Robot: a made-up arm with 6 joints. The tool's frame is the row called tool.
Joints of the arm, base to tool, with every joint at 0 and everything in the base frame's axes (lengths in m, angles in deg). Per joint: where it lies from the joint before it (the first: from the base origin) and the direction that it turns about. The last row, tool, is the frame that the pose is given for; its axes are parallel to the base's.
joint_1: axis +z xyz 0 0 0.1
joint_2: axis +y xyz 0 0.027 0
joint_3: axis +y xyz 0 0 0.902
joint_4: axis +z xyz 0 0 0.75
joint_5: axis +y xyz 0 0 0
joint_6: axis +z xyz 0 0 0.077
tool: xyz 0 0 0
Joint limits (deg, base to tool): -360..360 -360..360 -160..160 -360..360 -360..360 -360..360
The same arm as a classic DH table. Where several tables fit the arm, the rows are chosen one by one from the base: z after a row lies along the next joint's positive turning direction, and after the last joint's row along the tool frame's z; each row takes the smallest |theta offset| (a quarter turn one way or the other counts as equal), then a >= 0, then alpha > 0; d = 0 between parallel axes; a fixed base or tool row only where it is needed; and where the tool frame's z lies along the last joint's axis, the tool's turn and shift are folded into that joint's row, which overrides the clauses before.
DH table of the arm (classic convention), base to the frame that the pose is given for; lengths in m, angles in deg. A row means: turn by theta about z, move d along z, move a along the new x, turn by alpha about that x. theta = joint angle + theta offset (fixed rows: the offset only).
joint_1: a 0, alpha -90, d 0.1, theta0 0
joint_2: a 0.902, alpha 0, d 0, theta0 -90
joint_3: a 0, alpha 90, d 0.027, theta0 90
joint_4: a 0, alpha -90, d 0.75, theta0 0
joint_5: a 0, alpha 90, d 0, theta0 0
joint_6: a 0, alpha 0, d 0.077, theta0 0
Joint limits (deg, base to tool): -360..360 -360..360 -160..160 -360..360 -360..360 -360..360

